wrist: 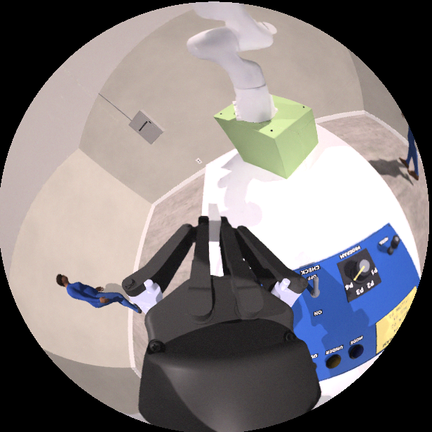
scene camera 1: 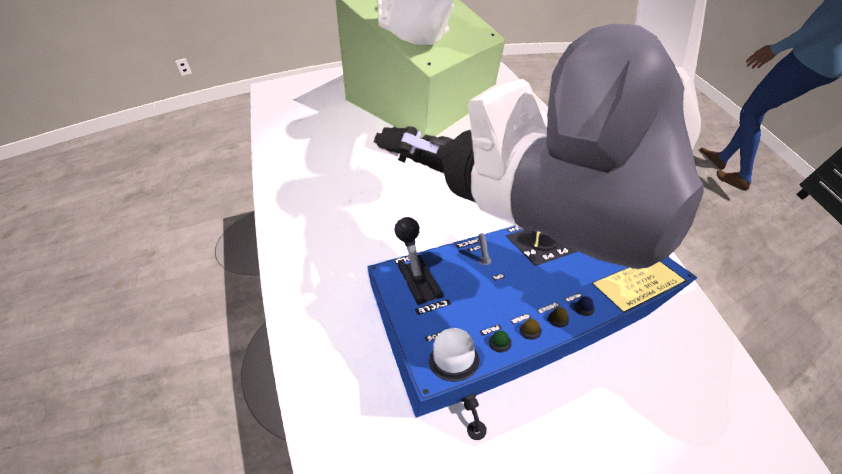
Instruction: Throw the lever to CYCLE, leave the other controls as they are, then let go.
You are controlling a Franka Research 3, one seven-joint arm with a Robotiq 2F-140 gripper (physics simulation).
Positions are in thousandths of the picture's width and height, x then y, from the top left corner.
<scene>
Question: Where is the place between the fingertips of the gripper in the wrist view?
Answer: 490,490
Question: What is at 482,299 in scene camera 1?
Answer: The gripper.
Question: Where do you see a lever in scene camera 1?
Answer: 484,484
</scene>
